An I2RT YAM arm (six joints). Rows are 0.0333 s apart.
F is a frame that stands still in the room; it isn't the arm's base.
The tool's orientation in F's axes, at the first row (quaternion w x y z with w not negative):
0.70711, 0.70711, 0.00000, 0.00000
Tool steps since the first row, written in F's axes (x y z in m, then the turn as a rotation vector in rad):
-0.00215, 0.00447, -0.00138, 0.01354, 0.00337, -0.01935
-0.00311, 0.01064, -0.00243, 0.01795, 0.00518, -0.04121
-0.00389, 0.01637, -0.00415, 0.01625, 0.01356, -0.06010
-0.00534, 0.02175, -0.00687, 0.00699, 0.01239, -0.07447
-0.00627, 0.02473, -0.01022, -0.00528, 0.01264, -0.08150
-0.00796, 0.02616, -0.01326, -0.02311, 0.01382, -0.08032
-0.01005, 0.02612, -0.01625, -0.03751, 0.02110, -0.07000
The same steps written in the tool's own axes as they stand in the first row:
-0.00215, -0.00138, -0.00447, 0.01354, -0.01935, -0.00337
-0.00311, -0.00243, -0.01064, 0.01795, -0.04121, -0.00518
-0.00389, -0.00415, -0.01637, 0.01625, -0.06010, -0.01356
-0.00534, -0.00687, -0.02175, 0.00699, -0.07447, -0.01239
-0.00627, -0.01022, -0.02473, -0.00528, -0.08150, -0.01264
-0.00796, -0.01326, -0.02616, -0.02311, -0.08032, -0.01382
-0.01005, -0.01625, -0.02612, -0.03751, -0.07000, -0.02110

